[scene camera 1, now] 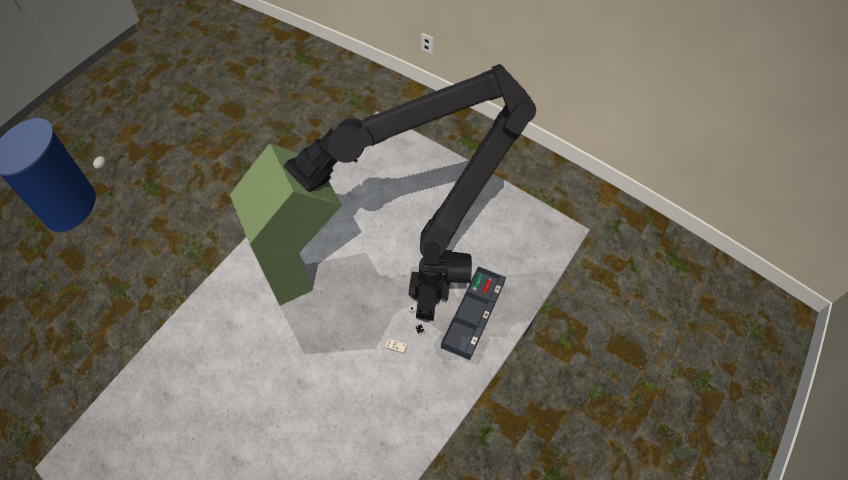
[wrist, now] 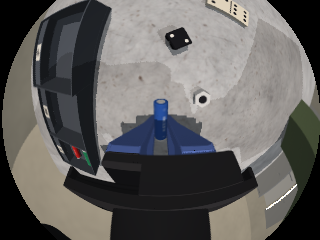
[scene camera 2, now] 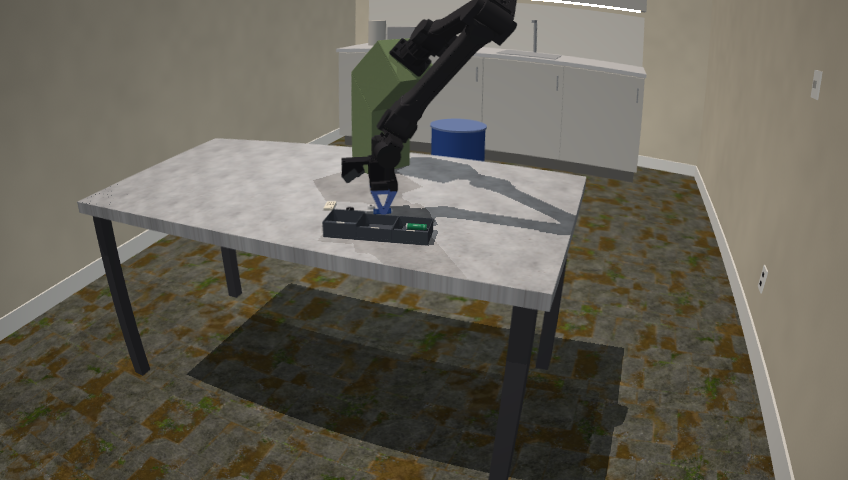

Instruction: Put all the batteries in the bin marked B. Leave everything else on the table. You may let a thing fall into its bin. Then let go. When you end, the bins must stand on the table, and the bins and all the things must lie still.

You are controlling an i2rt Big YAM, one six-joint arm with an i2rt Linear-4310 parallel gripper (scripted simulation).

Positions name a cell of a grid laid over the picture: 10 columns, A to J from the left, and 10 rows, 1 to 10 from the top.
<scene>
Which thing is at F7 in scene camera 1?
A dark three-compartment bin.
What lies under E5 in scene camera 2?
A dark three-compartment bin.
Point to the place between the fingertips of the gripper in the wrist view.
At F5
</scene>
